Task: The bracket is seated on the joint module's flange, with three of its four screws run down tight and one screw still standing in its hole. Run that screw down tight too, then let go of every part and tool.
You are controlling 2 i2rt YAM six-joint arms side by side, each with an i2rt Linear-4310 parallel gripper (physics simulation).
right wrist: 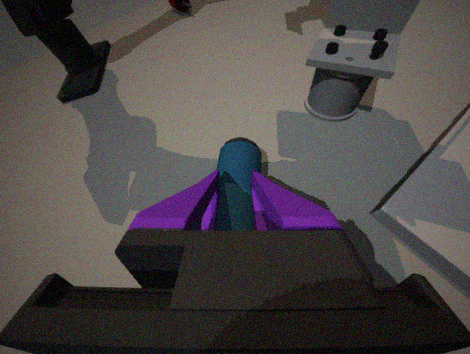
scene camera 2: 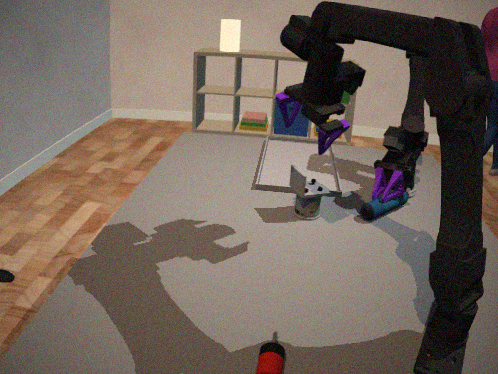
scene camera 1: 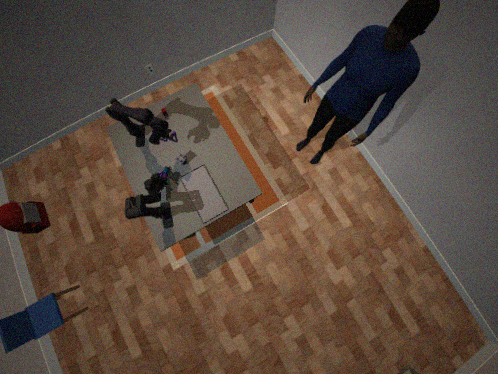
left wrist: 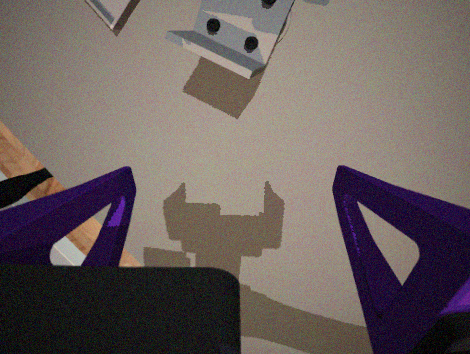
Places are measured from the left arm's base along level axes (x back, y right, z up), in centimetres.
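Pixels of known places: left gripper, fingertip midpoint: (scene camera 2: pixel 304 139) (scene camera 1: pixel 172 141) (left wrist: pixel 234 177); right gripper, fingertip midpoint: (right wrist: pixel 235 176) (scene camera 2: pixel 377 199) (scene camera 1: pixel 164 171); left arm's base, link origin: (right wrist: pixel 89 69) (scene camera 2: pixel 444 338) (scene camera 1: pixel 140 135); right arm's base, link origin: (scene camera 1: pixel 166 214).
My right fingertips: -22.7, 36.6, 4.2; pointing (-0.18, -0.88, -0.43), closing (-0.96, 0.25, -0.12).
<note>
Ahead of a thing's pixels: the offset from my right fingertips to its top centre, as dx, dy, dz. "spot": to the spot under its first point. Level surfaces: height alone.
The grey bracket (scene camera 1: pixel 182 159) (scene camera 2: pixel 298 181) (left wrist: pixel 235 35) (right wrist: pixel 357 63) sits on the upright round joint module @(-14.2, -8.7, +2.2) (scene camera 2: pixel 307 207) (right wrist: pixel 334 95). Dark screw heads show on its plate; in the right wrist view one screw @(-14.4, -6.1, +3.5) (right wrist: pixel 379 49) stands taller than the others. A blue-handled tool @(+2.8, +6.7, -0.1) (scene camera 2: pixel 374 210) (right wrist: pixel 240 154) lies beside the module. My right gripper (scene camera 1: pixel 164 175) (scene camera 2: pixel 386 199) (right wrist: pixel 235 176) is shut on its handle; the tool's far end is hidden. My left gripper (scene camera 1: pixel 172 136) (scene camera 2: pixel 305 139) (left wrist: pixel 234 177) is open and empty, high above the table, off the bracket's upright-flap side.
A shallow tray @(spot: -26.5, -2.1, -3.4) (scene camera 2: pixel 272 188) lies behind the module. A red-handled screwdriver @(+0.2, -54.1, -0.8) (scene camera 1: pixel 164 111) (scene camera 2: pixel 270 360) (right wrist: pixel 181 4) lies on the table @(dz -4.2) (scene camera 2: pixel 225 295), on the left arm's side. A shelf unit (scene camera 2: pixel 199 92) stands beyond the table. A person (scene camera 1: pixel 382 75) stands on the floor past the table.
</note>
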